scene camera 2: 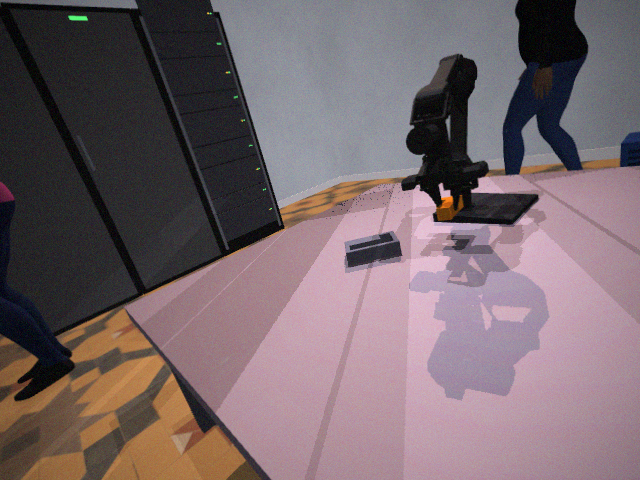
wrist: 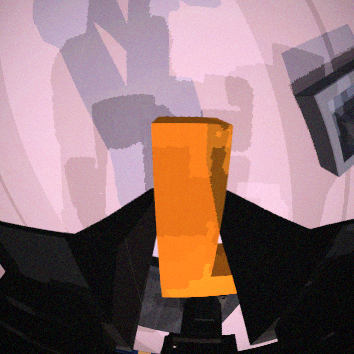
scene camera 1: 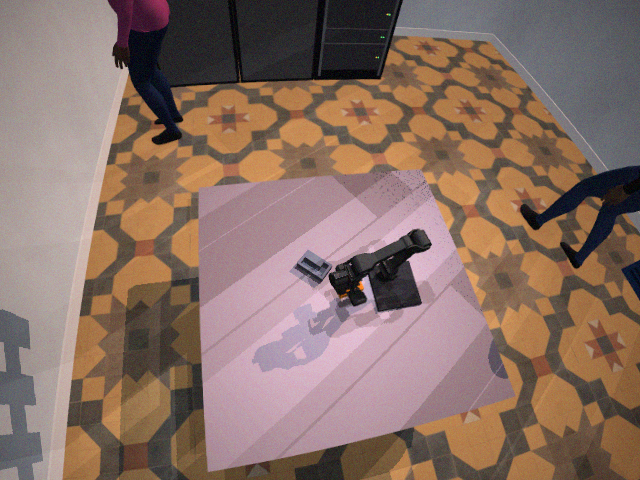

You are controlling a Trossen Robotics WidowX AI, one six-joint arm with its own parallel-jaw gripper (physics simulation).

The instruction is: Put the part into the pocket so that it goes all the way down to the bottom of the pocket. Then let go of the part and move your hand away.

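Seen in the pictures: gripper, fingertip midpoint: point(scene camera 2: 448, 211) point(wrist: 186, 195) point(scene camera 1: 347, 292); arm's base, origin of the base link: point(wrist: 202, 304) point(scene camera 1: 384, 275).
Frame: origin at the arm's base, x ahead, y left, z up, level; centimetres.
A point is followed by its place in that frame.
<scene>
The orange part point(scene camera 1: 358, 287) point(scene camera 2: 448, 208) {x 25.9, y 4.5, z 8.2 cm} point(wrist: 184, 200) {x 22.7, y 3.3, z 8.2 cm} is a long block held between the two black fingers of my gripper point(scene camera 2: 453, 200) {x 21.9, y 3.2, z 6.3 cm} point(wrist: 186, 195) {x 21.9, y 3.2, z 6.3 cm}, above the table. My gripper is shut on it. In the wrist view the part's long side runs up and down the picture. The pocket is a slot in the top of a grey block point(scene camera 1: 320, 273) {x 27.7, y -11.7, z -1.9 cm} point(scene camera 2: 374, 254) {x 32.8, y -13.2, z -0.9 cm} point(wrist: 317, 135) {x 25.2, y -10.1, z -0.8 cm}. The block sits on the table, left of the gripper in both scene views and at the right edge of the wrist view, partly cut off. The part is apart from the block.
The pink table top point(scene camera 1: 258, 413) {x 72.1, y 35.3, z -2.4 cm} point(scene camera 2: 289, 387) {x 75.7, y -6.0, z -2.4 cm} bears the block and the arm's black base plate point(scene camera 1: 397, 291) {x -2.8, y 9.2, z -0.6 cm} point(scene camera 2: 496, 209) {x 2.0, y 9.8, z -0.6 cm}, which lies beside the gripper. Dark cabinets point(scene camera 1: 276, 41) point(scene camera 2: 103, 129) and two people stand beyond the table. Shadows of the arm fall across the table.
</scene>
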